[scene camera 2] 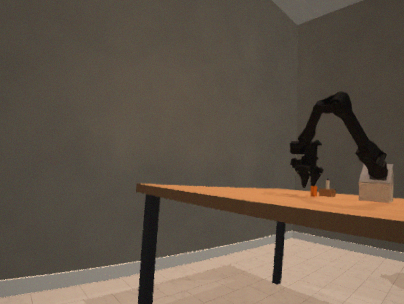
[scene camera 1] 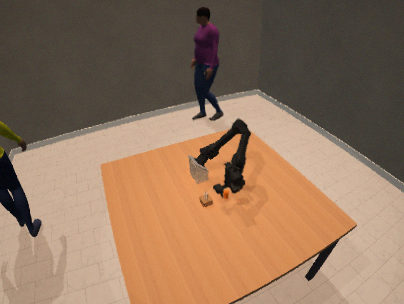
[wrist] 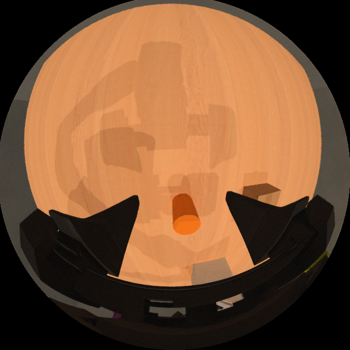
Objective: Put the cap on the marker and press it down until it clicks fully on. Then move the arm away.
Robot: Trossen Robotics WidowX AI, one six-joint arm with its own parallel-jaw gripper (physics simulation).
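Places are measured from the arm's base along level axes (x ahead, y left, z up), in metres.
Pixels of known places: gripper, fingertip midpoint: (scene camera 2: 308, 187) (scene camera 1: 228, 195); arm's base, origin of the base link: (scene camera 2: 378, 174) (scene camera 1: 199, 162).
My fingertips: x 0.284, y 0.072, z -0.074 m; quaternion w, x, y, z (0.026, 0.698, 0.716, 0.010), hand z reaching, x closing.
Ahead of a thing's pixels: the offset from my fingertips to its top centre.
The orange cap @[dx -0.027, dy -0.003, dz +0.009 m] (scene camera 1: 226, 193) (scene camera 2: 314, 191) (wrist: 186, 215) stands upright on the table. The marker @[dx -0.038, dy -0.134, dz +0.051 m] (scene camera 1: 206, 195) (scene camera 2: 328, 184), pale with a dark tip, stands upright in a small brown block @[dx -0.038, dy -0.134, dz -0.002 m] (scene camera 1: 205, 202) (scene camera 2: 327, 193) (wrist: 261, 189), apart from the cap. In the wrist view the right finger covers part of the block, and the marker does not show. My gripper (scene camera 2: 309, 185) (wrist: 183, 198) is open, pointing down low over the cap. In the wrist view the cap shows between the two fingers, with a gap on each side.
The arm stands on the wooden table (scene camera 1: 165, 225) (scene camera 2: 225, 200) (wrist: 270, 100). A grey wedge-shaped box (scene camera 1: 198, 170) (scene camera 2: 376, 191) (wrist: 212, 270) is by the arm's base. A person in purple (scene camera 1: 206, 45) stands on the floor beyond the table, and another person (scene camera 1: 10, 172) is at the left.
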